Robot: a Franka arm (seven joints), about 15 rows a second.
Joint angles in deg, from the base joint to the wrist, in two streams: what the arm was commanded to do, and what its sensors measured. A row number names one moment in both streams.
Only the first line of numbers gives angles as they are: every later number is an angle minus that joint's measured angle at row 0.
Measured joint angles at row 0: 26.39, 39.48, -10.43, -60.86, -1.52, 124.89, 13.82
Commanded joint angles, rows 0 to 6: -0.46, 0.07, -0.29, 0.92, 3.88, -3.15, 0.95; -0.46, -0.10, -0.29, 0.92, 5.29, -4.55, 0.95; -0.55, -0.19, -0.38, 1.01, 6.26, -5.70, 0.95; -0.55, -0.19, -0.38, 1.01, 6.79, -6.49, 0.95; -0.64, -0.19, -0.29, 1.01, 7.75, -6.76, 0.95; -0.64, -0.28, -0.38, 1.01, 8.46, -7.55, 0.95; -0.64, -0.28, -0.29, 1.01, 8.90, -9.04, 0.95
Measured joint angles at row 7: -0.48, -0.05, -0.18, 0.49, 7.17, -6.45, 0.00
